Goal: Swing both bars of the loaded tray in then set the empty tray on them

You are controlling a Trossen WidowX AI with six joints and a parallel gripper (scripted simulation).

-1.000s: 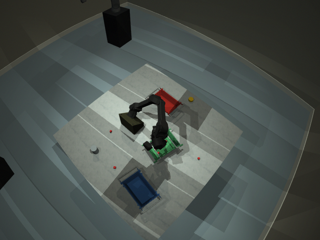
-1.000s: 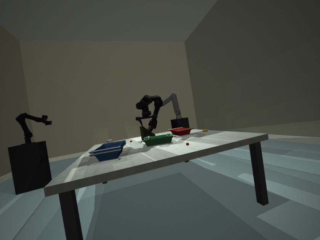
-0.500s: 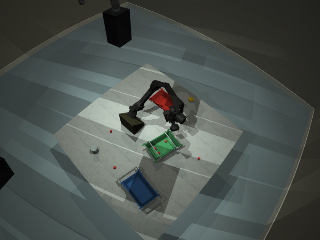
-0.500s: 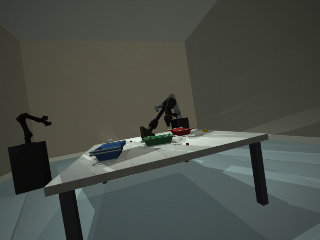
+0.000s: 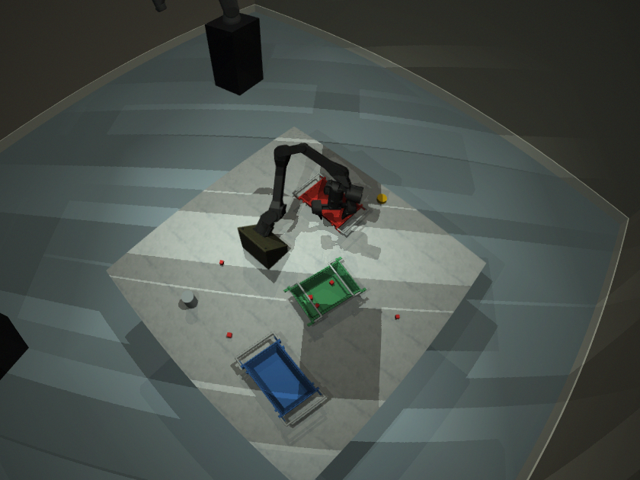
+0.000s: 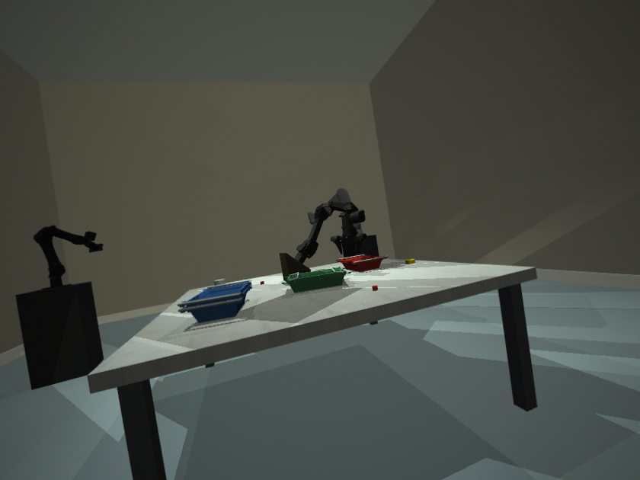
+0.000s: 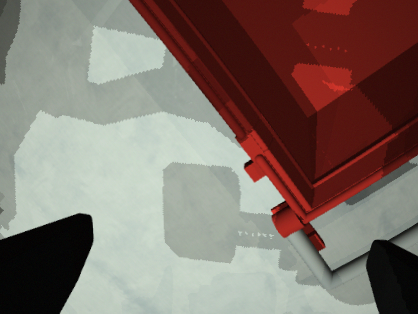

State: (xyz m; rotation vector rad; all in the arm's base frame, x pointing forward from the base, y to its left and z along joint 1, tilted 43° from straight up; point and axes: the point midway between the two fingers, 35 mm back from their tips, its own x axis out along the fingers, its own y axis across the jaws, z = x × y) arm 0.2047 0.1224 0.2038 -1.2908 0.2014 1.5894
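My gripper tip is 7 cm past the red tray, 11 cm to the right of it and 6 cm above it. The rest, counted from my gripper tip: yellow disc: 10 cm ahead, 31 cm to the left, 9 cm below; grey cylinder: 28 cm behind, 64 cm to the right, 7 cm below.
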